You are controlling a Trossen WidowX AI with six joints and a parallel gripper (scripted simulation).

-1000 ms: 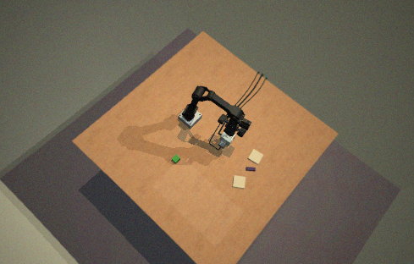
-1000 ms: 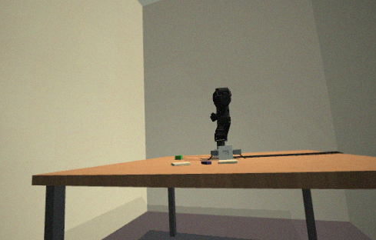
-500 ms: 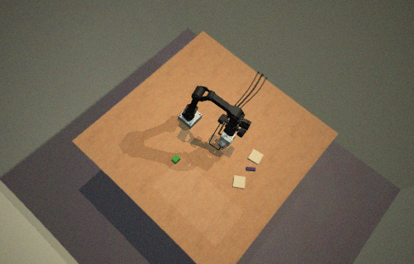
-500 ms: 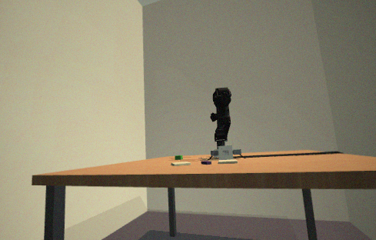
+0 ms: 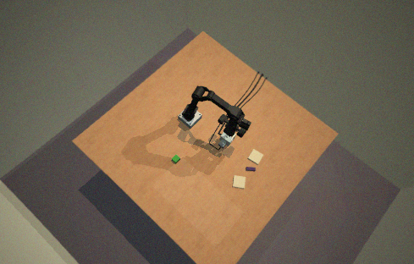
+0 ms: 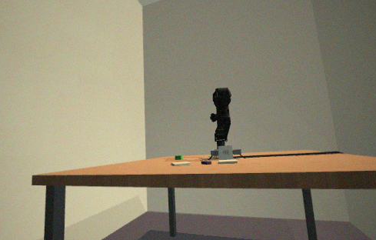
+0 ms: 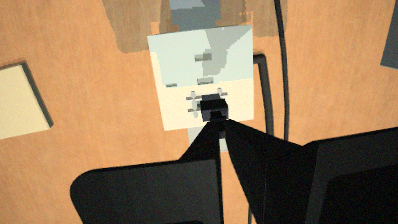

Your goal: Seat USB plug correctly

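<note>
The black USB plug lies 2 cm below my gripper tip. Round my gripper tip: green cube (36 cm to the right, 14 cm behind, 12 cm below); then purple block (26 cm ahead, 13 cm below, 6 cm to the right).
</note>
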